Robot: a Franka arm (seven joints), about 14 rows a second.
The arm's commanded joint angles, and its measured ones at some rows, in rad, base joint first. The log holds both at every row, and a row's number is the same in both.
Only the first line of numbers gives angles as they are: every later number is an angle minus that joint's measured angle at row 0.
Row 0, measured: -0.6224, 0.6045, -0.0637, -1.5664, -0.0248, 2.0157, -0.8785
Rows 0 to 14, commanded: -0.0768, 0.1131, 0.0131, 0.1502, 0.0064, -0.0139, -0.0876; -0.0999, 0.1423, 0.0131, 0.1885, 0.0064, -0.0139, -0.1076; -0.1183, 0.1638, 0.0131, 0.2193, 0.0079, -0.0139, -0.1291; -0.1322, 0.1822, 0.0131, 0.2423, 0.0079, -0.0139, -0.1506; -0.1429, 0.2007, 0.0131, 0.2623, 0.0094, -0.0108, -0.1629; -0.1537, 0.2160, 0.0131, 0.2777, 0.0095, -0.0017, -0.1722; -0.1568, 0.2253, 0.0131, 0.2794, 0.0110, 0.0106, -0.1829; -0.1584, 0.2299, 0.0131, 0.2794, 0.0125, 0.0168, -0.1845; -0.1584, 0.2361, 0.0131, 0.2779, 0.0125, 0.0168, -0.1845; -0.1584, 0.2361, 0.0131, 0.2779, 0.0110, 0.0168, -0.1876; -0.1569, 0.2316, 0.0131, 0.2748, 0.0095, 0.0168, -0.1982; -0.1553, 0.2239, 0.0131, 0.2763, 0.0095, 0.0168, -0.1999; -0.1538, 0.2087, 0.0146, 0.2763, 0.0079, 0.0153, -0.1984; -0.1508, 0.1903, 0.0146, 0.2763, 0.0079, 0.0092, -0.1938; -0.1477, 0.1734, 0.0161, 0.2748, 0.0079, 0.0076, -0.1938
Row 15, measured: -0.1457, 0.2118, 0.0078, 0.2716, 0.0002, 0.0209, -0.1736
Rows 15 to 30, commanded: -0.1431, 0.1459, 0.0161, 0.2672, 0.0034, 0.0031, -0.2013; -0.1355, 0.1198, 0.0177, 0.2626, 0.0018, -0.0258, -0.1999; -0.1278, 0.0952, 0.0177, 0.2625, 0.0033, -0.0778, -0.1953; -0.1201, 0.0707, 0.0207, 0.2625, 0.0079, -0.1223, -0.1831; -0.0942, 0.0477, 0.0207, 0.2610, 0.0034, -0.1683, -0.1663; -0.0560, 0.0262, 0.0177, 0.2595, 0.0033, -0.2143, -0.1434; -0.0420, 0.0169, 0.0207, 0.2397, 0.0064, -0.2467, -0.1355; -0.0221, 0.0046, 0.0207, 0.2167, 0.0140, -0.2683, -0.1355; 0.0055, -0.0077, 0.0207, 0.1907, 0.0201, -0.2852, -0.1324; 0.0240, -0.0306, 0.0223, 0.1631, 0.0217, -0.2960, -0.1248; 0.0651, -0.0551, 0.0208, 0.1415, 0.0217, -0.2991, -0.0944; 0.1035, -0.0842, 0.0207, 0.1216, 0.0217, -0.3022, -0.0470; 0.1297, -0.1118, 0.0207, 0.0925, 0.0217, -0.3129, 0.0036; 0.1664, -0.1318, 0.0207, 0.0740, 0.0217, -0.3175, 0.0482; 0.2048, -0.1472, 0.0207, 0.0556, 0.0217, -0.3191, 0.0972; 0.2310, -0.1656, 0.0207, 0.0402, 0.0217, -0.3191, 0.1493
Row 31, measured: 0.1801, -0.0884, 0.0329, 0.1218, 0.0117, -0.3156, 0.0694
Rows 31 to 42, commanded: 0.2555, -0.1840, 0.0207, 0.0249, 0.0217, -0.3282, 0.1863; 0.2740, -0.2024, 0.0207, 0.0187, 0.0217, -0.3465, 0.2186; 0.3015, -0.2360, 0.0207, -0.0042, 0.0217, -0.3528, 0.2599; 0.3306, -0.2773, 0.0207, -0.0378, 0.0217, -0.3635, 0.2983; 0.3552, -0.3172, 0.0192, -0.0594, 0.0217, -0.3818, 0.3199; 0.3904, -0.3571, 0.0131, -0.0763, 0.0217, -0.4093, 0.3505; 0.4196, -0.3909, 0.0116, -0.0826, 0.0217, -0.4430, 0.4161; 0.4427, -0.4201, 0.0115, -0.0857, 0.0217, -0.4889, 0.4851; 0.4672, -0.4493, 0.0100, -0.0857, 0.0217, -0.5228, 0.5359; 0.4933, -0.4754, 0.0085, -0.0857, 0.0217, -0.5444, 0.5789; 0.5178, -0.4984, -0.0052, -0.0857, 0.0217, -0.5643, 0.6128; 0.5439, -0.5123, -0.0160, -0.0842, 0.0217, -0.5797, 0.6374
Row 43, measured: 0.4959, -0.4559, 0.0215, -0.0452, 0.0121, -0.5623, 0.5844
